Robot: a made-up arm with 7 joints.
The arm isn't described. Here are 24 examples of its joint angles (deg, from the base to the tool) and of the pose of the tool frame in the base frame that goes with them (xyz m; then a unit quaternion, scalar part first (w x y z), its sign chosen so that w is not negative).
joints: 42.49 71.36 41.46 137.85 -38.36 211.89 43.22
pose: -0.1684 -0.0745 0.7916 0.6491 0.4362 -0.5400 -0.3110
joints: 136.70 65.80 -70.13 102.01 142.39 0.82 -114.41
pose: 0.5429 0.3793 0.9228 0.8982 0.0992 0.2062 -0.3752
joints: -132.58 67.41 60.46 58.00 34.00 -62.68 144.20
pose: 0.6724 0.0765 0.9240 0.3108 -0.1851 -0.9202 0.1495
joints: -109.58 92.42 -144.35 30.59 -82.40 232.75 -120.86
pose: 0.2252 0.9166 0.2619 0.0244 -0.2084 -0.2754 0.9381
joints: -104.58 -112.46 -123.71 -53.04 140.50 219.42 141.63
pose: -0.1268 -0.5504 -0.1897 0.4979 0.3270 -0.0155 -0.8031
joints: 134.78 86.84 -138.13 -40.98 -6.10 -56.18 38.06
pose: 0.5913 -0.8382 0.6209 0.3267 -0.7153 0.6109 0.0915
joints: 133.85 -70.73 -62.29 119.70 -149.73 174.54 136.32
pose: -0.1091 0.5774 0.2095 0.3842 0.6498 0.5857 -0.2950
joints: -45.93 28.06 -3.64 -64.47 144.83 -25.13 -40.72
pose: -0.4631 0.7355 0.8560 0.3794 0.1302 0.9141 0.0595
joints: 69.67 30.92 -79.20 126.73 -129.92 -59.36 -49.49
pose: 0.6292 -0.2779 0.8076 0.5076 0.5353 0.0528 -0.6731
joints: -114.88 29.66 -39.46 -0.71 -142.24 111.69 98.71
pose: 0.2344 0.2517 1.3753 0.9851 -0.0720 0.0187 -0.1551
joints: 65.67 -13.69 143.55 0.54 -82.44 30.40 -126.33
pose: 0.3732 0.1955 1.5455 0.0531 0.2547 -0.4885 -0.8328
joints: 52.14 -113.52 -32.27 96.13 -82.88 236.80 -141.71
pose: 0.5737 0.1084 -0.1493 0.0532 0.2897 -0.5105 -0.8078
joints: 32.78 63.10 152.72 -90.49 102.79 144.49 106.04
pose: -0.2236 -0.4502 1.0163 0.5214 -0.1252 -0.2273 -0.8129
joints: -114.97 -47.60 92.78 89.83 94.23 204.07 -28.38
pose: 0.1815 -0.3089 0.7890 0.3003 -0.0324 -0.9301 0.2088
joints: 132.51 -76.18 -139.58 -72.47 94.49 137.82 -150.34
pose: -0.6567 0.4825 0.3801 0.2141 0.6707 0.1305 -0.6981
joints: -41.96 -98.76 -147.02 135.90 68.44 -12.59 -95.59
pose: -0.2348 -0.2606 0.7114 0.2837 0.7031 -0.6422 -0.1130
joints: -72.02 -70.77 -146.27 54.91 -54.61 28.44 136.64
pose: -0.0828 -0.9296 1.1079 0.9494 -0.2472 0.0810 0.1759
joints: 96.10 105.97 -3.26 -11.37 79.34 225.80 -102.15
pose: 0.0596 -0.9169 0.2451 0.6331 -0.1941 0.6113 0.4334
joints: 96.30 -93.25 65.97 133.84 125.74 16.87 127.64
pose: -0.3510 -0.0628 0.3627 0.8526 -0.0875 -0.5150 0.0162
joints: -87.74 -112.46 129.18 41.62 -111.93 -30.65 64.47
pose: 0.1679 -1.1119 0.1851 0.1663 -0.5239 0.8052 0.2226
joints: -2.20 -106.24 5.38 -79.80 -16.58 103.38 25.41
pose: 0.5149 -0.1861 0.7849 0.0573 -0.1165 0.0253 -0.9912
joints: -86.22 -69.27 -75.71 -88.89 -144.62 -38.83 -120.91
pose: 0.5401 -0.2632 0.5643 0.5016 0.0564 -0.6913 -0.5170
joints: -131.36 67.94 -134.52 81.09 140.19 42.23 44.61
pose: -0.1005 0.8791 0.2381 0.1701 -0.2236 0.5962 0.7521
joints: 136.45 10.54 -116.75 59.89 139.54 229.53 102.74
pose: 0.4194 0.3234 1.1387 0.0703 0.7677 0.5707 -0.2828
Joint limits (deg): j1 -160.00..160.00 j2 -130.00..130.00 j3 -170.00..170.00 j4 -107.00..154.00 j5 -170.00..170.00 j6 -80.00..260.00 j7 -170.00..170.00
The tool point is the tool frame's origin. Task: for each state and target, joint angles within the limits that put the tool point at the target. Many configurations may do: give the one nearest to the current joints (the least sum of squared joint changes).
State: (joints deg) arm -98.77 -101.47 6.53 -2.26 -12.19 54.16 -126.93
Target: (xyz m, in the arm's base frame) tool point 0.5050 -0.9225 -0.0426
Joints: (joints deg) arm -54.34 -120.14 1.00 3.13 -17.43 60.79 -126.93
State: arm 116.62 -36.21 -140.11 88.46 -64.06 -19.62 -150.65
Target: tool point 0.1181 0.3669 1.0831
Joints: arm 136.58 -73.05 -147.13 112.83 -55.51 -34.22 -150.65
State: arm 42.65 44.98 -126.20 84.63 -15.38 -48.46 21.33
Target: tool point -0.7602 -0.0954 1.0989
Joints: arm -5.17 16.30 -158.71 53.15 -27.51 -46.29 21.33
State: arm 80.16 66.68 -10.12 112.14 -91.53 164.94 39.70
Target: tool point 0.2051 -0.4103 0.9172
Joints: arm 92.83 80.79 -25.50 118.55 -86.13 172.01 39.70
